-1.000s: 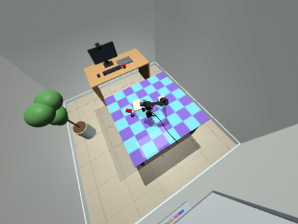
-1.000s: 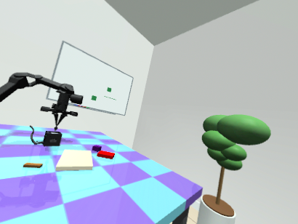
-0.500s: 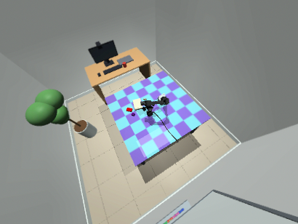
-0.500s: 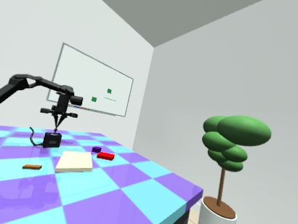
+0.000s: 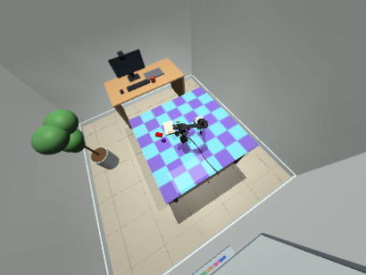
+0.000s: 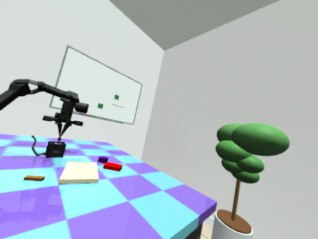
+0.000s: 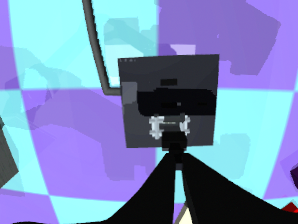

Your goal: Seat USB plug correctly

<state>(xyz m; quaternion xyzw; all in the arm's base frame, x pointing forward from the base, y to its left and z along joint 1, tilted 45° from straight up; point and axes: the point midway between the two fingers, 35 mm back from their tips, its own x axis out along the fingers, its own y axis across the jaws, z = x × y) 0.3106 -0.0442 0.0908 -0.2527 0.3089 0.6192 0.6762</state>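
The USB plug lies 2 cm below my gripper tip. The rest, counted from my gripper tip: small purple block (22 cm ahead, 15 cm to the right, 11 cm below); white flat block (5 cm ahead, 27 cm to the right, 11 cm below); thin orange piece (11 cm behind, 27 cm to the right, 12 cm below).
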